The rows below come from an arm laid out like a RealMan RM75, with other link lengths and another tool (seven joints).
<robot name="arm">
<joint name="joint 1" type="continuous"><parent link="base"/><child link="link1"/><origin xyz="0 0 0.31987" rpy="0 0 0"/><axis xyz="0 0 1"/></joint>
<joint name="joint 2" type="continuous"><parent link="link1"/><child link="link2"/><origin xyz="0 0 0" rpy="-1.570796 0 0"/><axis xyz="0 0 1"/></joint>
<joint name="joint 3" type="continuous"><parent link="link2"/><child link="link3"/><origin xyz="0 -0.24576 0" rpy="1.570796 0 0"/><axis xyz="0 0 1"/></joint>
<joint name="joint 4" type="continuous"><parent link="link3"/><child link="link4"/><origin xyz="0 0 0" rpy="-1.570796 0 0"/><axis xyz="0 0 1"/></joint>
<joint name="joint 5" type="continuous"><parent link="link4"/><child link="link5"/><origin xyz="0 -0.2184 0" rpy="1.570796 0 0"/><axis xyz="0 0 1"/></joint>
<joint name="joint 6" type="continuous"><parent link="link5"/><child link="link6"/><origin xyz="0 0 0" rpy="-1.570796 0 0"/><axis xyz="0 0 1"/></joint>
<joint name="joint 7" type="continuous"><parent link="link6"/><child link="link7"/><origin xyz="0 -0.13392 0" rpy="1.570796 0 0"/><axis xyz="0 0 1"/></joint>
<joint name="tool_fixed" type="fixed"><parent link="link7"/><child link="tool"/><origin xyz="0.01 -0.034 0.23" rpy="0.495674 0 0.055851"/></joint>
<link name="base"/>
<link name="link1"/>
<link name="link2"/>
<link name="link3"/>
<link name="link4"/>
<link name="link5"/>
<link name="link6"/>
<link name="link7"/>
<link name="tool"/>
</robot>
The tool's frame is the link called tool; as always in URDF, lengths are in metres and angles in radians. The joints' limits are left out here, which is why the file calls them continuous.
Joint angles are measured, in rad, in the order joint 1, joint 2, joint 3, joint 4, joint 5, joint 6, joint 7. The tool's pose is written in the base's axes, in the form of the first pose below.
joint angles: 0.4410 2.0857 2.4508 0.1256 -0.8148 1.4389 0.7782
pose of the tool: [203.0 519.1 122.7 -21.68 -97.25 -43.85]
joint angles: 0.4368 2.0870 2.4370 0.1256 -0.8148 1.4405 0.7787
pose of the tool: [201.9 517.1 117.9 -21.84 -97.72 -43.22]
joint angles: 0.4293 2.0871 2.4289 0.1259 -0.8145 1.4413 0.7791
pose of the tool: [204.0 515.0 115.4 -22.17 -97.98 -43.10]
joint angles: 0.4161 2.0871 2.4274 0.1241 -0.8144 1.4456 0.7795
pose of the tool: [209.6 511.4 115.2 -22.70 -97.88 -43.44]
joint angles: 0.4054 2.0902 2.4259 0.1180 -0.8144 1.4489 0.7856
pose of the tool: [214.4 507.9 112.5 -23.71 -97.36 -43.33]
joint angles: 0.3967 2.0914 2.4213 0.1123 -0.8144 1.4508 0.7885
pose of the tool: [218.3 505.1 109.4 -24.52 -97.21 -43.19]
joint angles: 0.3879 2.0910 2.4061 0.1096 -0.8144 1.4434 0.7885
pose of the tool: [222.8 503.0 102.7 -25.57 -97.83 -42.89]
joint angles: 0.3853 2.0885 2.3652 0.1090 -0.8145 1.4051 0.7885
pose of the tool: [229.2 504.7 84.0 -27.96 -100.06 -41.76]
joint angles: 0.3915 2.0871 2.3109 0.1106 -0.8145 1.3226 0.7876
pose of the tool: [242.7 511.0 54.3 -32.31 -103.55 -40.61]
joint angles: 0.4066 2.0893 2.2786 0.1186 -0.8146 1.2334 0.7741
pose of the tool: [256.2 520.1 31.2 -35.80 -106.92 -40.81]
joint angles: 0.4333 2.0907 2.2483 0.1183 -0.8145 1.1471 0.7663
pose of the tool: [265.7 529.3 8.2 -39.06 -110.03 -40.43]
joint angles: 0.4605 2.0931 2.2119 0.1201 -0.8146 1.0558 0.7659
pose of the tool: [275.6 536.6 -16.0 -42.57 -113.26 -39.78]
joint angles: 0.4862 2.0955 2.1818 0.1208 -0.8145 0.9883 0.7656
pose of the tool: [280.0 541.8 -34.4 -44.77 -115.93 -39.05]
